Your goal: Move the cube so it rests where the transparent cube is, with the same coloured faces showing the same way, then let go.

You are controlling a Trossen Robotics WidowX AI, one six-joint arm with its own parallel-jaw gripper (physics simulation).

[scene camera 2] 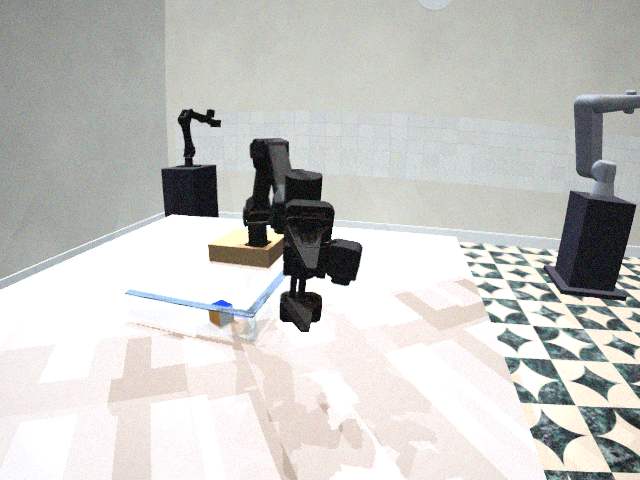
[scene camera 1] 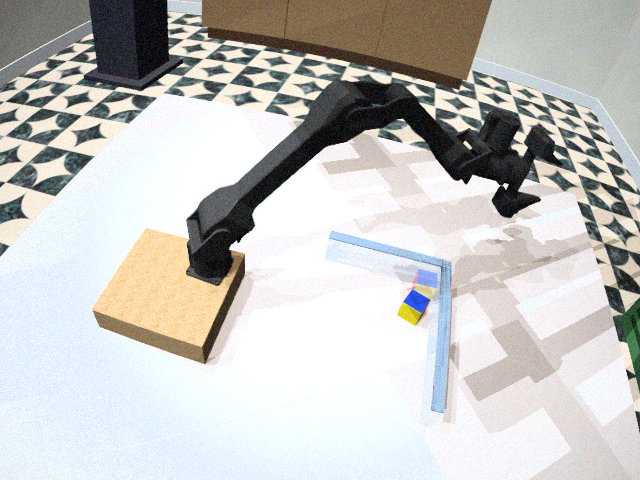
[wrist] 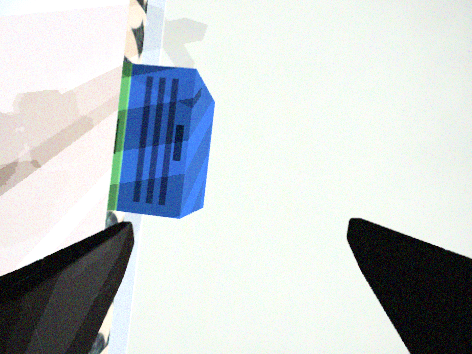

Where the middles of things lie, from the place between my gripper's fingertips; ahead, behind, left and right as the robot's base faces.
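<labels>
There is the pale blue L-shaped rail (scene camera 1: 341,248), and my gripper is 270 mm past it. My gripper is also 340 mm to the left of the rail and 170 mm above it.
</labels>
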